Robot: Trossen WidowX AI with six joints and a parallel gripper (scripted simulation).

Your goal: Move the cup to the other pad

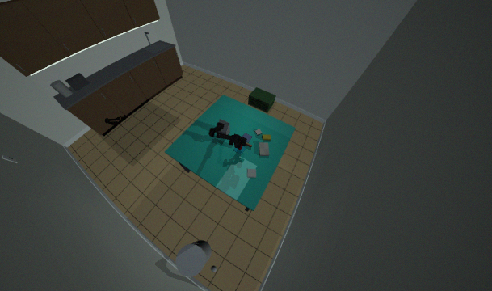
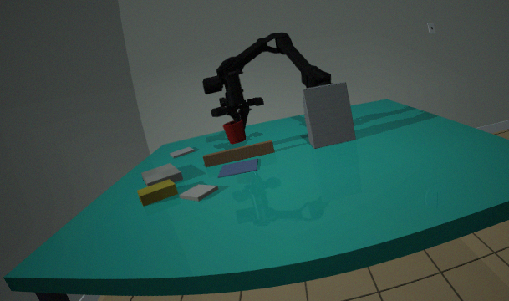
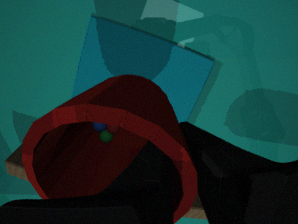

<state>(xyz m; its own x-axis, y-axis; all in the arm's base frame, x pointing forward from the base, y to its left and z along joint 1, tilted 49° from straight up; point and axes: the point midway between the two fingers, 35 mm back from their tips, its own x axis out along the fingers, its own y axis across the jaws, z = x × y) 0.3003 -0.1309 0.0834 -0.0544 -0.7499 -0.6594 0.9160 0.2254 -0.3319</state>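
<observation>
Now: the green marble 40 mm ahead of my gripper tip, 30 mm to the left of it and 20 mm below it. From my gripper tip the other things lie so: purple-blue pad 30 mm ahead, 210 mm to the left, 80 mm below; then wooden bar 30 mm ahead, 110 mm to the left, 70 mm below; then red cup 30 mm ahead, 10 mm to the left.
</observation>
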